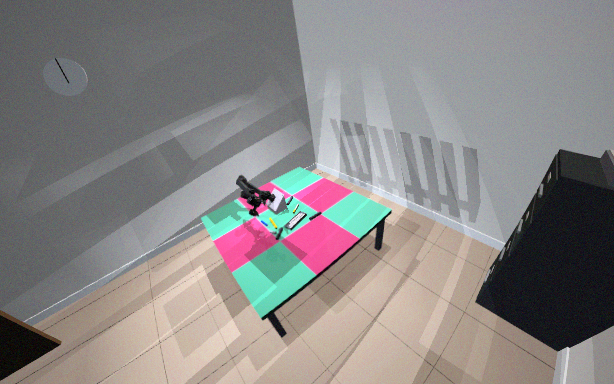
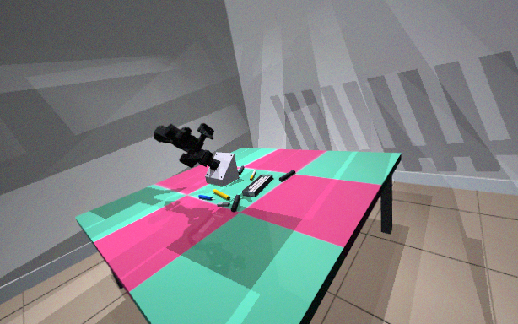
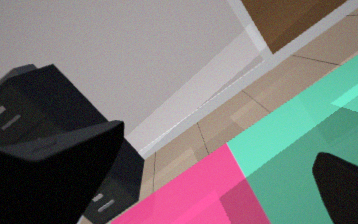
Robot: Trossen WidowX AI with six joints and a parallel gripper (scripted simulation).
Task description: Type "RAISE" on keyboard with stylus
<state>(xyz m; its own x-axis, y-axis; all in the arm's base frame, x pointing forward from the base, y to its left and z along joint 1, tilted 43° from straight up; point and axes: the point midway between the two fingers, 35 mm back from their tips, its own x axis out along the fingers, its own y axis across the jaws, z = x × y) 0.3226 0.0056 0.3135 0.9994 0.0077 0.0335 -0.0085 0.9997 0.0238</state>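
Now: the blue stylus 18 cm behind my gripper tip, 3 cm to the left of it and 28 cm below it. The rest, counted from my gripper tip: yellow marker 16 cm behind, 9 cm to the left, 28 cm below; then white stylus 20 cm behind, 33 cm to the left, 28 cm below; then grey piece 6 cm behind, 4 cm to the left, 29 cm below.
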